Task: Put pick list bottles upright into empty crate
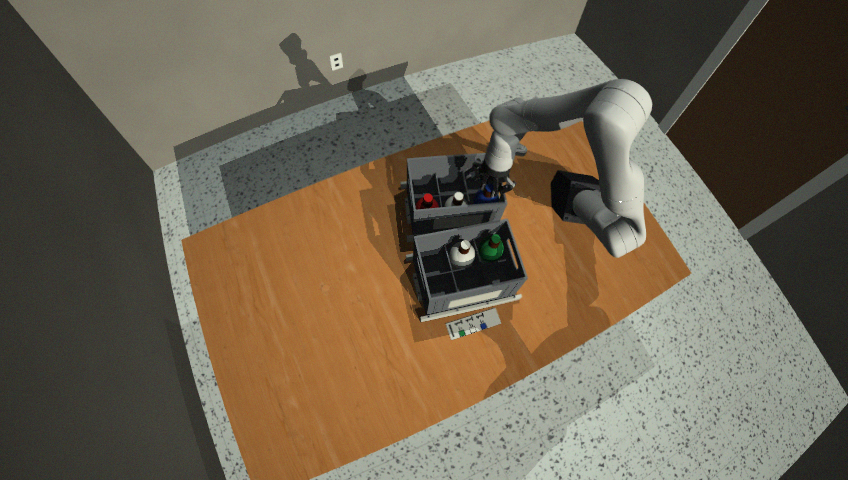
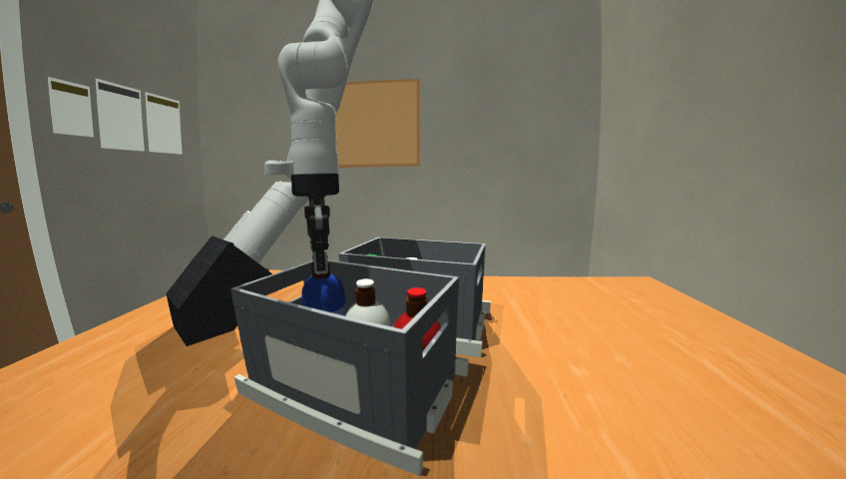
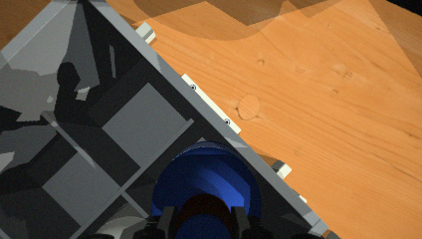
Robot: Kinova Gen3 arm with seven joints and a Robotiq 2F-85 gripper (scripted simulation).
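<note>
The blue bottle is 70 mm below my hand. Round my hand: red bottle (180 mm ahead, 100 mm below, 30 mm to the right); then green bottle (140 mm to the left, 100 mm below, 30 mm ahead); then pick list (320 mm to the left, 190 mm below, 140 mm ahead).
</note>
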